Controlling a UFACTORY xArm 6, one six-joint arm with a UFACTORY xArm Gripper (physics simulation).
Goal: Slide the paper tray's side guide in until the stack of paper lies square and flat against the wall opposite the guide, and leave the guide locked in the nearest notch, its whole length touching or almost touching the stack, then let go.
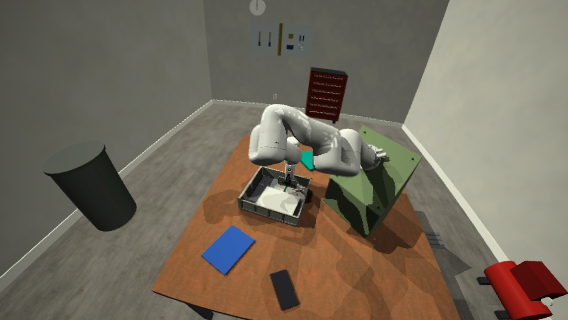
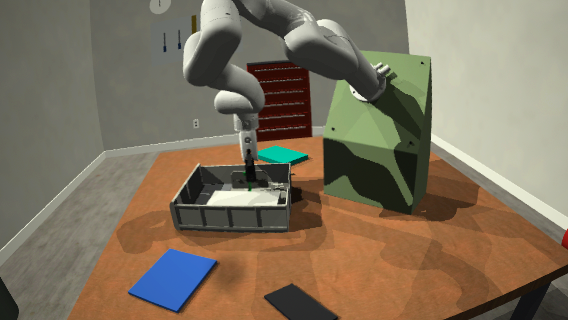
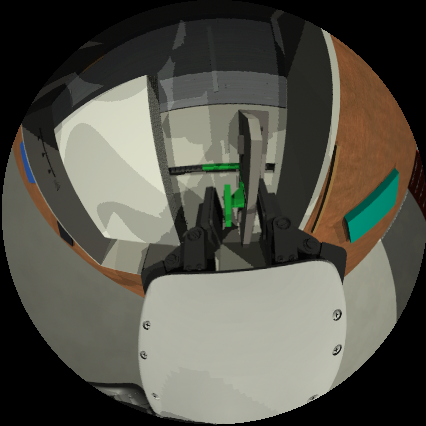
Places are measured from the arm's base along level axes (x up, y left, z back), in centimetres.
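Where they show: gripper, fingertip midpoint: (image 1: 288, 182) (image 2: 251, 179) (image 3: 236, 195); arm's base at its link origin: (image 1: 368, 157) (image 2: 368, 84).
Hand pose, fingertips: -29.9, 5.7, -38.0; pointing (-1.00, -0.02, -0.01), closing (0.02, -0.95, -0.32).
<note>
Each offset is from my fingertips to the centre of the thing, as dx, dy, dz.
The grey paper tray {-0.6, +10.2, -2.4} (image 1: 270, 214) (image 2: 216, 218) (image 3: 336, 100) stands on the table. The white paper stack {-2.4, +14.2, +0.9} (image 1: 272, 200) (image 2: 230, 198) (image 3: 110, 165) lies flat in it, beside the wall opposite the guide; I cannot tell whether it is fully against that wall. The side guide {-1.0, +0.2, -0.7} (image 2: 237, 180) (image 3: 254, 165) stands upright, apart from the stack, with a wide gap between them. A green lever {-1.1, +1.2, -0.6} (image 3: 228, 205) is on the guide's stack side. My gripper (image 1: 288, 184) (image 2: 250, 180) (image 3: 236, 195) is partly open, its fingers on either side of the guide and lever, gripping neither.
A teal block {-4.5, -35.0, +1.8} (image 1: 307, 161) (image 2: 283, 155) (image 3: 375, 207) lies behind the tray. A large green pedestal (image 1: 395, 160) (image 2: 377, 125) carries the arm at the right. A blue book {-5.0, +49.6, -6.5} (image 1: 228, 249) (image 2: 173, 280) and a black slab {-5.0, +53.3, +24.2} (image 1: 284, 290) (image 2: 300, 302) lie in front of the tray.
</note>
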